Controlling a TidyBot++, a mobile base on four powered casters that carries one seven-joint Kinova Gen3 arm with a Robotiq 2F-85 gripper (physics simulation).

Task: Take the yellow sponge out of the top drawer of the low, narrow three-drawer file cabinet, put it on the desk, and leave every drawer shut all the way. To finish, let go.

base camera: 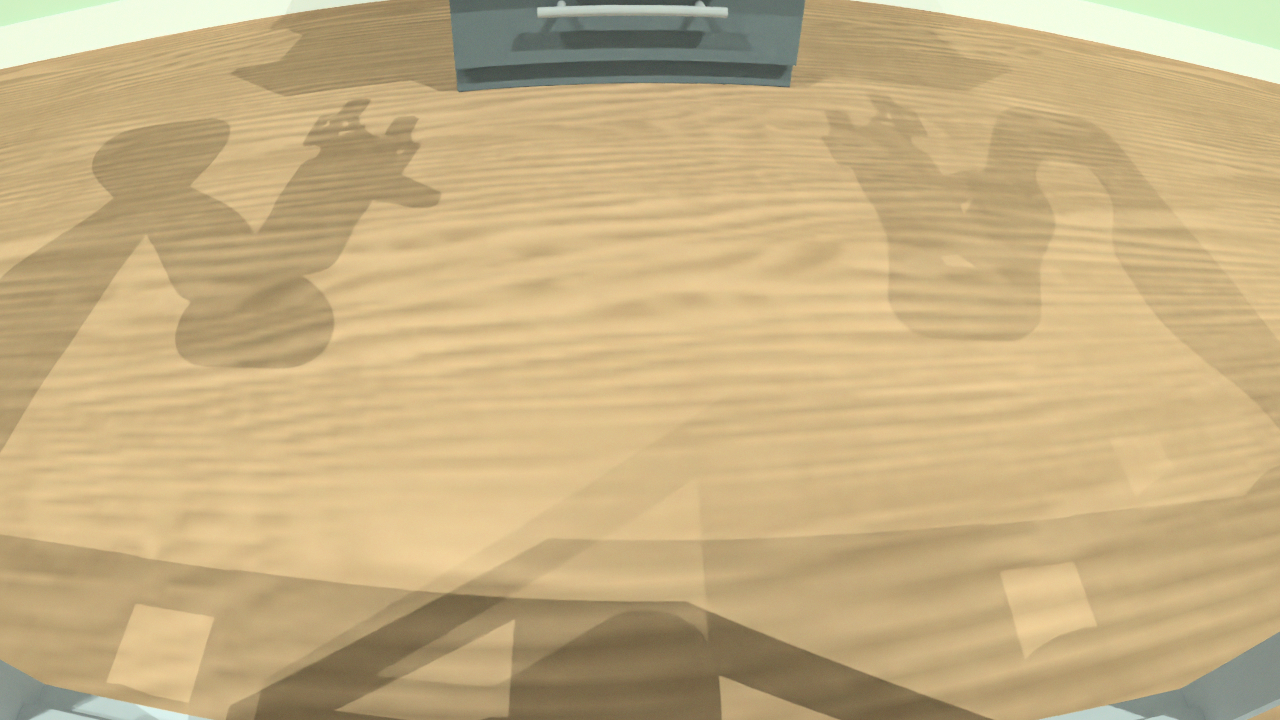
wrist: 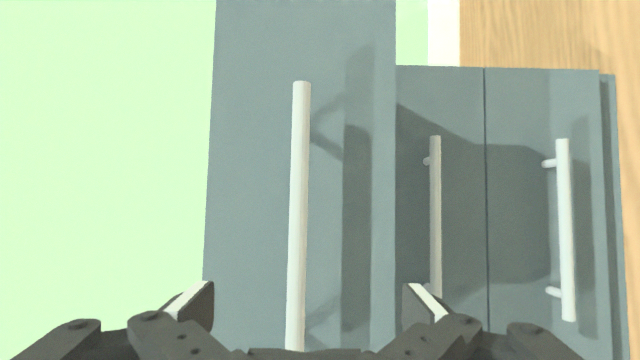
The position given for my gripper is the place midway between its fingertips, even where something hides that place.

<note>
I see my gripper [wrist: 308, 303], a drawer [wrist: 546, 241], a drawer [wrist: 299, 239] and a drawer [wrist: 440, 212].
</note>
